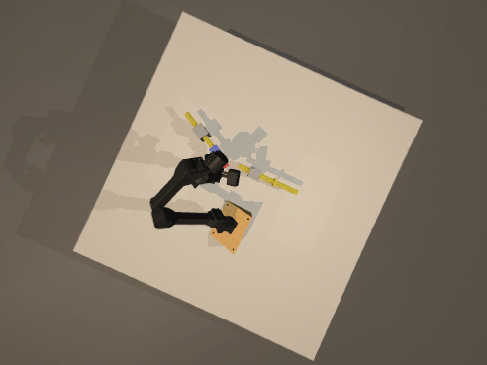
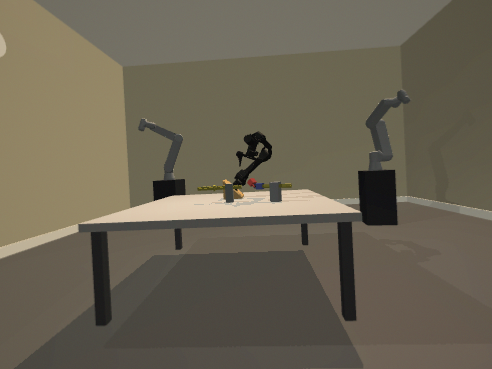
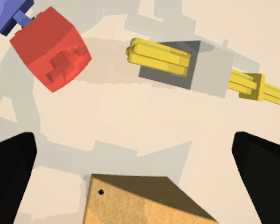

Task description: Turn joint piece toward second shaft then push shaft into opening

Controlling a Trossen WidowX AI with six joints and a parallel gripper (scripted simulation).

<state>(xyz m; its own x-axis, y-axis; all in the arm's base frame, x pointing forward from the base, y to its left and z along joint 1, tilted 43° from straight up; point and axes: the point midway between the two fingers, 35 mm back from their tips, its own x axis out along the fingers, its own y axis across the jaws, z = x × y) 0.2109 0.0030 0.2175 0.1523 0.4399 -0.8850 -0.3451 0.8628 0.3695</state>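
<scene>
Right now the red joint piece is 3 cm ahead of my gripper tip, 4 cm to the left of it and 10 cm below it.
</scene>
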